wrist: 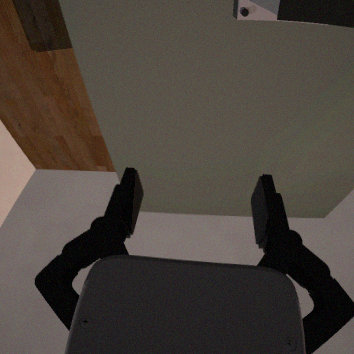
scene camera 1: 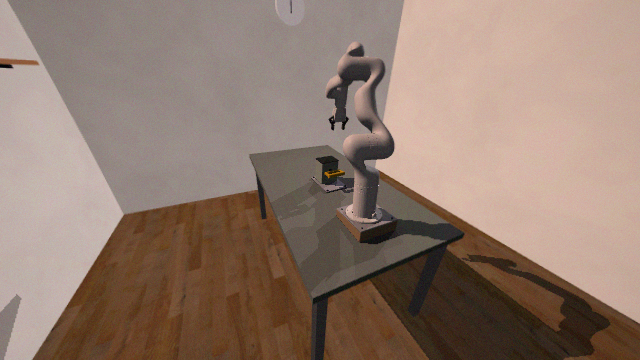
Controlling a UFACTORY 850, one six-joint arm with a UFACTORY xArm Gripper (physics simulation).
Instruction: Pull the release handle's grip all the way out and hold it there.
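The release handle's yellow grip (scene camera 1: pixel 335 173) sticks out from the side of a dark box-shaped housing (scene camera 1: pixel 328 164), on the side toward the robot's base. The housing stands on a light base plate (scene camera 1: pixel 332 188) (wrist: pixel 260 11); a corner of this plate shows at the top right of the wrist view. The yellow grip does not show in the wrist view. My gripper (scene camera 1: pixel 338 129) (wrist: pixel 196 182) is open and empty, pointing down. It hangs in the air well above the housing and apart from it.
The base plate lies on the long grey-green table (scene camera 1: pixel 300 220) (wrist: pixel 200 100). The robot's wooden base block (scene camera 1: pixel 377 231) is bolted nearer the table's front end. The arm's lower links (scene camera 1: pixel 366 192) rise close beside the housing. Walls stand behind and to the right.
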